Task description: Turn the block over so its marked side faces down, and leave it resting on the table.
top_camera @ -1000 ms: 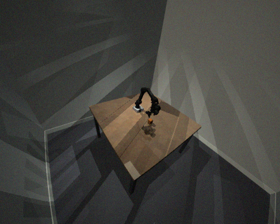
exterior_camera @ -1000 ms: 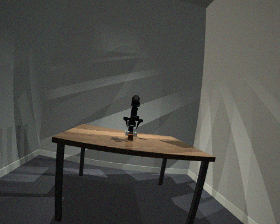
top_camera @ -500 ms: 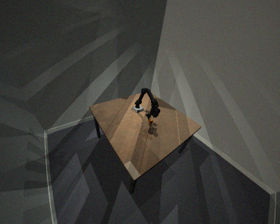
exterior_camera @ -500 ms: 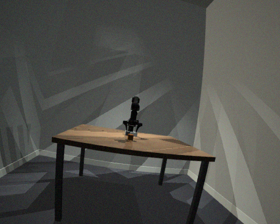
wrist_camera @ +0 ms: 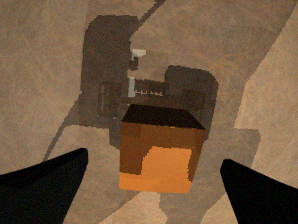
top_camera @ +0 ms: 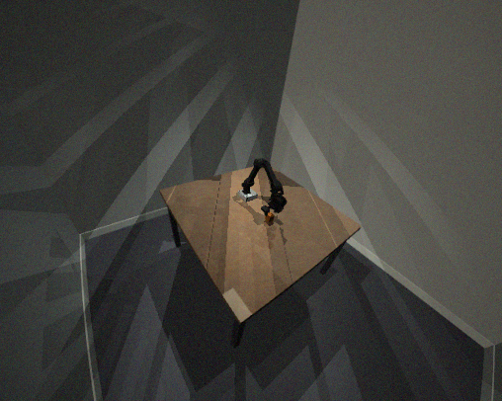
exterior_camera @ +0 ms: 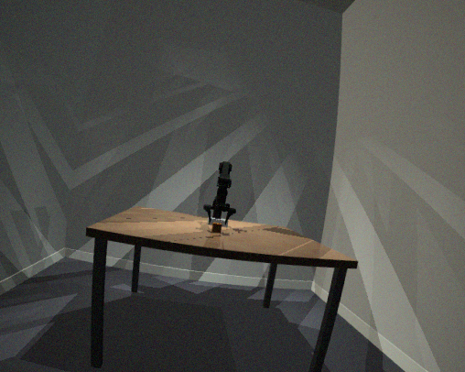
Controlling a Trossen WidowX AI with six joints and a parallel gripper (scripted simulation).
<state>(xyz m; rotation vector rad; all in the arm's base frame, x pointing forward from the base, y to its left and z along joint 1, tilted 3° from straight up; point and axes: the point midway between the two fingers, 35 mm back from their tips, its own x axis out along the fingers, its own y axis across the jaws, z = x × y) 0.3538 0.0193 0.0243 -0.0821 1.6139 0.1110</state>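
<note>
Now: gripper tip 1 cm past the orange block and 3 cm above it.
</note>
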